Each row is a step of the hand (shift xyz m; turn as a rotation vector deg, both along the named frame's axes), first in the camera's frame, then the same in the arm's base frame.
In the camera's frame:
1: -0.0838 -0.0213 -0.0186 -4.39 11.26 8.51
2: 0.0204 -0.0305 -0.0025 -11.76 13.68 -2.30
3: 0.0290 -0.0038 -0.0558 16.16 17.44 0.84
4: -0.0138 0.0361 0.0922 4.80 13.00 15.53
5: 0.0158 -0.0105 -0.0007 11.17 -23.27 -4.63
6: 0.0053 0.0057 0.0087 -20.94 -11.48 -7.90
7: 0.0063 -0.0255 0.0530 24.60 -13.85 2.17
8: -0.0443 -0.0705 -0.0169 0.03 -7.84 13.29
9: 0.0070 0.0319 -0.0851 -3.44 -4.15 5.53
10: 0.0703 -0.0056 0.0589 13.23 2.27 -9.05
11: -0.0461 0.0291 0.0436 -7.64 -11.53 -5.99
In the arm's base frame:
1: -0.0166 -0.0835 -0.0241 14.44 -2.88 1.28
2: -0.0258 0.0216 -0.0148 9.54 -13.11 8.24
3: -0.0458 0.0129 0.0413 10.59 14.16 15.91
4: 0.0918 0.0087 -0.0385 19.34 7.68 0.23
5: -0.0100 0.0159 -0.0030 -21.03 11.50 -10.64
6: 0.0094 0.0069 -0.0003 -10.74 -21.19 -8.25
7: 0.0185 0.0228 -0.0513 -11.48 25.39 -5.03
8: -0.0552 -0.0408 -0.0501 3.85 4.35 -14.29
9: -0.0384 -0.0194 0.0804 1.45 -1.42 -7.45
10: 0.0279 0.0839 -0.0249 -6.56 10.00 10.91
11: 0.0572 -0.0348 -0.0197 -11.23 -7.93 -6.18

